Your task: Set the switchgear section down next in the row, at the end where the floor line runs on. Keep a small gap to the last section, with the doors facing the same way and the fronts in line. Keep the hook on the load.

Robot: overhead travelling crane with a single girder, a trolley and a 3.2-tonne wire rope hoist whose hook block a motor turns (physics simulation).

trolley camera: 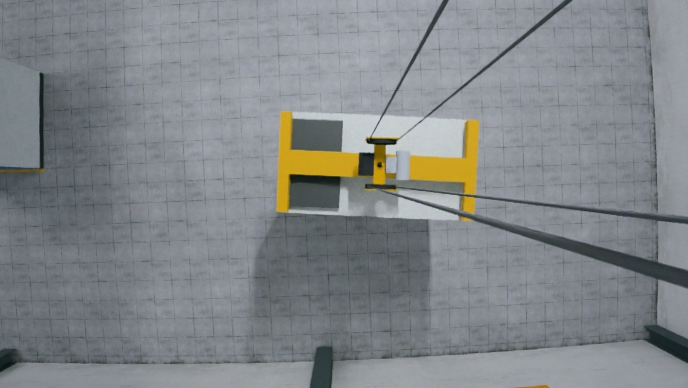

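Note:
The switchgear section (430,137) is a box with a white top and a dark grey panel at its left end. It is seen from above near the middle, its long side nearly level across the view. A yellow H-shaped lifting frame (320,163) lies over its top. My hook block (379,165) is over the middle of this frame, on four rope falls, and the load hangs from it. The hook itself is hidden under the block. A pale grey box (19,117), dark along its right edge and orange along its lower edge, is partly in view at the far left. The doors and the floor line cannot be made out.
A pale wall (425,370) with dark green posts (321,367) (672,342) runs along the bottom. Another pale wall (672,150) stands at the right. The load's shadow falls on the tiled floor (150,280) towards the bottom wall. An orange edge shows at the bottom right.

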